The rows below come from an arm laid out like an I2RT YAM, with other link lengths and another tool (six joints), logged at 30 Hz.
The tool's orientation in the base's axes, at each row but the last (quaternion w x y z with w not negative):
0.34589, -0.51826, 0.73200, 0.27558
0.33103, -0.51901, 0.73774, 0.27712
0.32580, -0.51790, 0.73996, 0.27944
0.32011, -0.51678, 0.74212, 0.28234
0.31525, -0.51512, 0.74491, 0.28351
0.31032, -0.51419, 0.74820, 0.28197
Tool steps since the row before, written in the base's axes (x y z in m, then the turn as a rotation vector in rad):
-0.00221, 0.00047, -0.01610, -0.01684, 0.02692, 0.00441
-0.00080, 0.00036, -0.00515, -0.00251, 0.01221, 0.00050
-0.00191, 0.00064, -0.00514, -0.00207, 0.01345, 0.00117
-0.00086, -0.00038, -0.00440, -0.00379, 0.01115, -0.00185
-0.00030, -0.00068, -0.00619, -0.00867, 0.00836, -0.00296
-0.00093, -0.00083, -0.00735, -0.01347, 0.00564, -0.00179
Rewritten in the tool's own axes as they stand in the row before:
0.01298, 0.00152, 0.00967, -0.01502, 0.02456, 0.01411
0.00398, 0.00053, 0.00334, -0.00689, 0.00617, 0.00837
0.00407, 0.00162, 0.00336, -0.00824, 0.00619, 0.00896
0.00382, 0.00031, 0.00235, -0.00413, 0.00685, 0.00884
0.00520, -0.00053, 0.00340, -0.00032, 0.01049, 0.00660
0.00630, -0.00014, 0.00399, 0.00175, 0.01430, 0.00299

